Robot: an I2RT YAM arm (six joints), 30 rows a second.
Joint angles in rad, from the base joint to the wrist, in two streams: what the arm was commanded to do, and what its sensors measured. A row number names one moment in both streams.
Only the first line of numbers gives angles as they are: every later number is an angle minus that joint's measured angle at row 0.
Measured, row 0: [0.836 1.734 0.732 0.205 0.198 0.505]
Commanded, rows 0 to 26: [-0.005 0.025 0.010 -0.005 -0.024 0.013]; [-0.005 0.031 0.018 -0.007 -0.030 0.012]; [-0.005 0.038 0.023 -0.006 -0.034 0.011]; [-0.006 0.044 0.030 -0.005 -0.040 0.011]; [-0.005 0.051 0.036 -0.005 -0.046 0.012]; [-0.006 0.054 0.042 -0.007 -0.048 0.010]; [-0.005 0.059 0.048 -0.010 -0.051 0.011]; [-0.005 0.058 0.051 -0.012 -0.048 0.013]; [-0.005 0.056 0.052 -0.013 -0.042 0.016]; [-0.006 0.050 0.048 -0.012 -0.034 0.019]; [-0.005 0.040 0.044 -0.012 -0.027 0.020]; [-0.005 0.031 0.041 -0.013 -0.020 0.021]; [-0.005 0.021 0.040 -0.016 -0.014 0.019]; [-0.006 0.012 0.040 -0.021 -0.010 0.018]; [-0.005 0.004 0.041 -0.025 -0.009 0.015]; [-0.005 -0.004 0.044 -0.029 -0.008 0.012]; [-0.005 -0.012 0.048 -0.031 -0.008 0.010]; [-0.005 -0.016 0.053 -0.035 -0.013 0.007]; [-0.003 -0.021 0.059 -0.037 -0.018 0.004]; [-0.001 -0.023 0.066 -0.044 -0.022 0.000]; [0.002 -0.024 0.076 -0.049 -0.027 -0.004]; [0.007 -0.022 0.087 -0.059 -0.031 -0.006]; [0.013 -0.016 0.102 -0.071 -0.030 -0.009]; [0.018 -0.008 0.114 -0.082 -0.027 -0.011]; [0.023 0.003 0.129 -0.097 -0.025 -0.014]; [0.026 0.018 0.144 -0.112 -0.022 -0.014]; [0.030 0.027 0.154 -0.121 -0.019 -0.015]
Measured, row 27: [0.022 0.002 0.136 -0.070 -0.033 -0.001]
